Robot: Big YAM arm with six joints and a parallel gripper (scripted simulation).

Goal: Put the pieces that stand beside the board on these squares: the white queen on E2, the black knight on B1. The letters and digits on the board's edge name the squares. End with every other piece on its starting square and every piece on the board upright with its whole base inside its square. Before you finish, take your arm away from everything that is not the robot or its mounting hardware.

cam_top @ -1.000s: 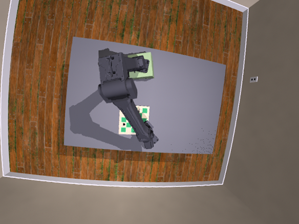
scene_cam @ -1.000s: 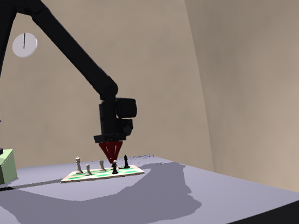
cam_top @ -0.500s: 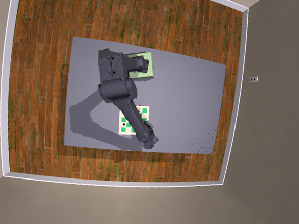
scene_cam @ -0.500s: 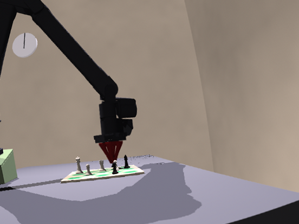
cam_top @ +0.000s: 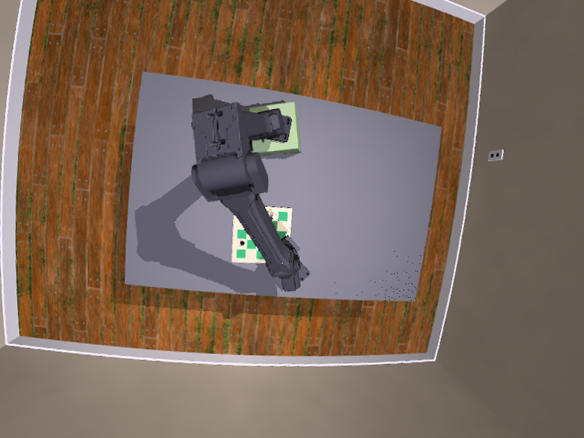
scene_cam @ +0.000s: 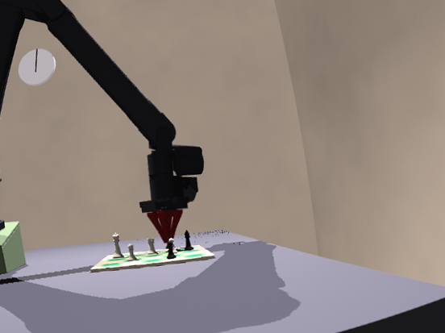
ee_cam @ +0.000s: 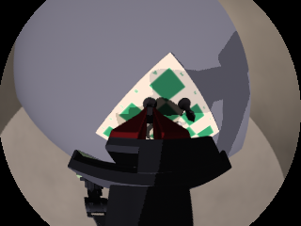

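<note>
My hand is 30 mm past the green-and-cream chessboard, 80 mm to the left of it and 30 mm above it.
</note>
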